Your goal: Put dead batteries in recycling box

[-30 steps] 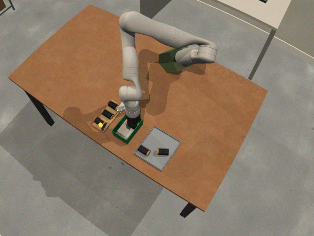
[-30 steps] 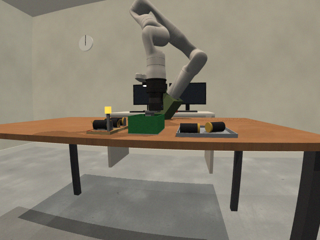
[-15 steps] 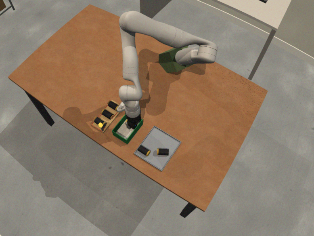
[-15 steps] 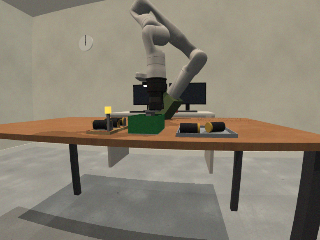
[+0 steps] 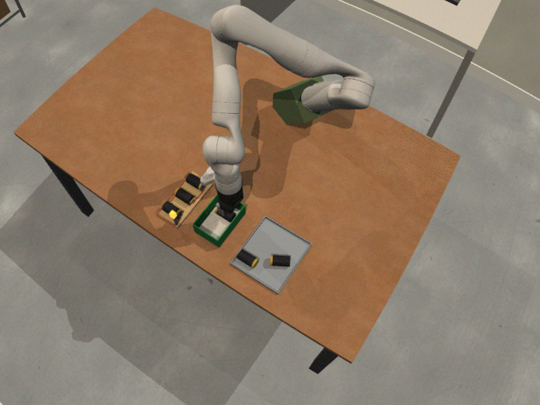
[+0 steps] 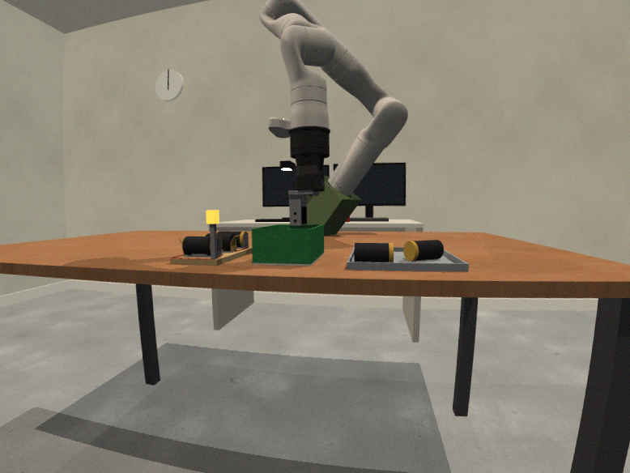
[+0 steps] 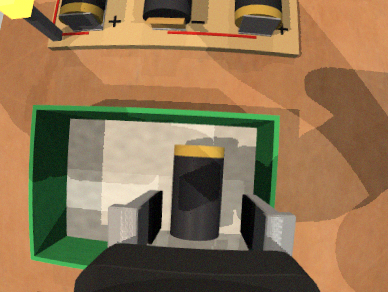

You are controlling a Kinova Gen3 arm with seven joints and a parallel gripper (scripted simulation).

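The grey tray is 200 mm to the left of my hand, 70 mm below it and 20 mm ahead of it. Also, from my hand: green recycling box (60 mm below, 30 mm ahead).
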